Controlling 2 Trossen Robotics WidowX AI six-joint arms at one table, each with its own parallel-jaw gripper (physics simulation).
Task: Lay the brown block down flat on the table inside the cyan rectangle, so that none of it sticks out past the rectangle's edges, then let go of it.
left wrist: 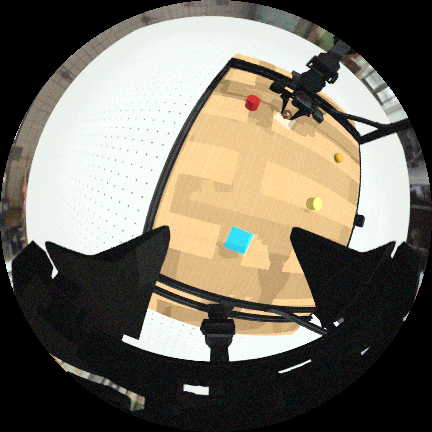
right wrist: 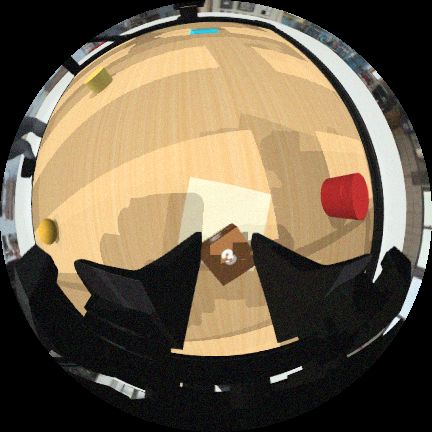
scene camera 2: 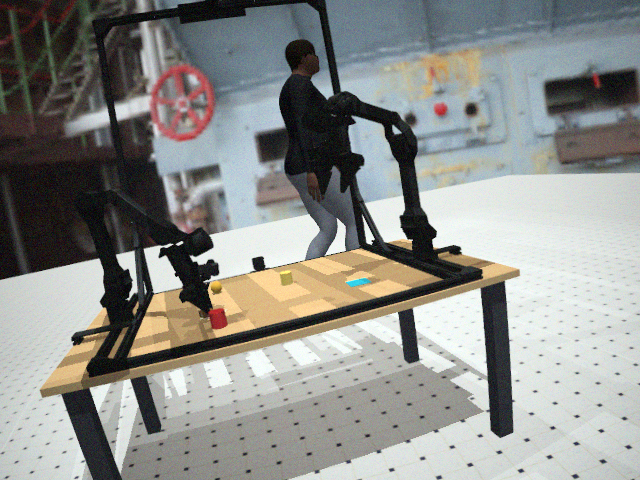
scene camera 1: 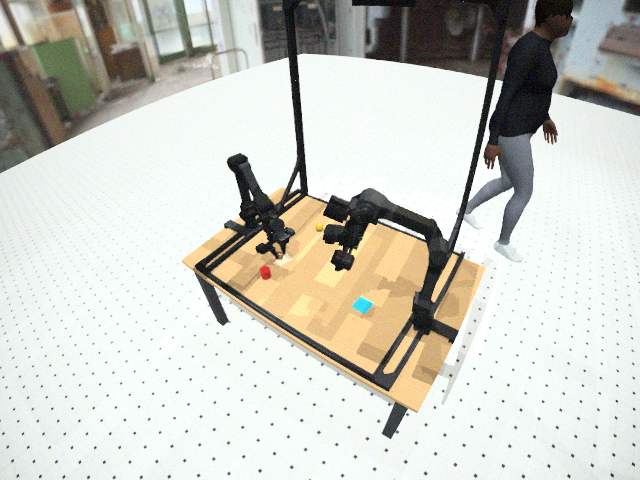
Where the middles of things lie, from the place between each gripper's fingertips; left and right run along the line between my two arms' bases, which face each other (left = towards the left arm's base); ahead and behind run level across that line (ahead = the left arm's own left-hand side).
The red cylinder [right wrist: 346, 196] lies 50 mm ahead of my left hand, 360 mm to the right of it and 260 mm below it. From my left hand the other things lie so: pale square pad [right wrist: 209, 206] (70 mm behind, 380 mm to the right, 280 mm below).
Now: the pale square pad 10 mm to the left of my right hand and 10 mm below it. Round my right hand: red cylinder 120 mm ahead, 30 mm to the left, 10 mm above.
